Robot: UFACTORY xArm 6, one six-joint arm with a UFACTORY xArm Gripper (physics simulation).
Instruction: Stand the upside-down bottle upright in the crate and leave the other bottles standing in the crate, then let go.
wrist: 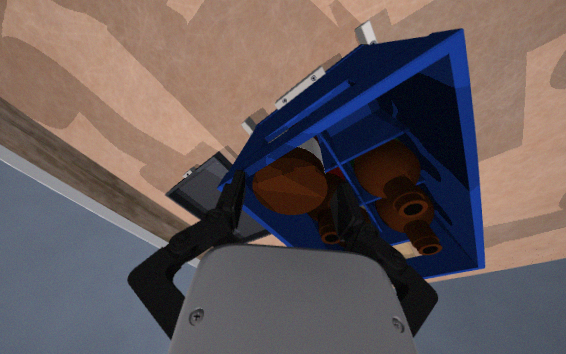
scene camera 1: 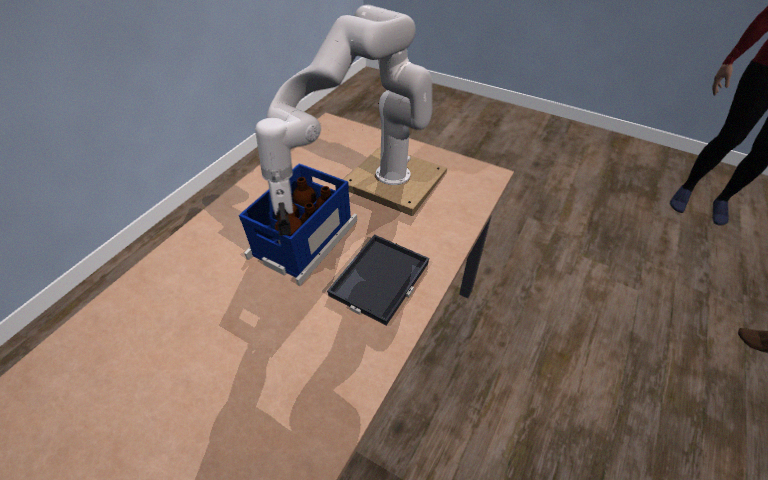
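Seen in the pictures: gripper, between the fingertips: [wrist: 290, 187] [scene camera 1: 283, 223]; arm's base, origin of its link: [scene camera 1: 393, 174].
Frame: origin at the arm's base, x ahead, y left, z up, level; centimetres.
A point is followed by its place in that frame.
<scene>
The upside-down brown bottle [scene camera 1: 292, 223] @(x 48.0, y -4.7, z 13.9 cm) [wrist: 290, 187] @(x 49.3, y -5.6, z 13.9 cm) stands in the near corner compartment of the blue crate [scene camera 1: 263, 247] @(x 53.8, y -12.7, z 5.0 cm) [wrist: 468, 125] @(x 48.4, y -18.7, z 15.1 cm), its round flat base facing up and part of a white label showing. Other brown bottles [scene camera 1: 304, 192] [wrist: 387, 167] stand neck up in the crate; one neck [wrist: 330, 227] @(x 41.0, y -5.8, z 13.2 cm) shows beside the right finger in the wrist view. My gripper [scene camera 1: 284, 225] @(x 49.9, y -6.1, z 14.6 cm) [wrist: 290, 187] @(x 49.9, y -6.1, z 14.6 cm) is open and points down at the crate's near end. Its fingers appear on either side of the upturned base, with nothing gripped. The lower part of that bottle is hidden.
Pale stop blocks [scene camera 1: 328, 251] @(x 41.1, y 0.7, z -1.4 cm) [wrist: 300, 89] @(x 54.3, y -9.9, z 0.6 cm) border the crate. A shallow black tray [scene camera 1: 376, 277] @(x 41.9, y 18.4, z -1.9 cm) [wrist: 197, 192] @(x 49.6, y 23.3, z -1.9 cm) lies beside it on the table. The arm's base stands on a wooden board [scene camera 1: 421, 192] @(x 3.7, y 13.5, z 0.3 cm) behind. A person [scene camera 1: 741, 107] stands on the floor at the right.
</scene>
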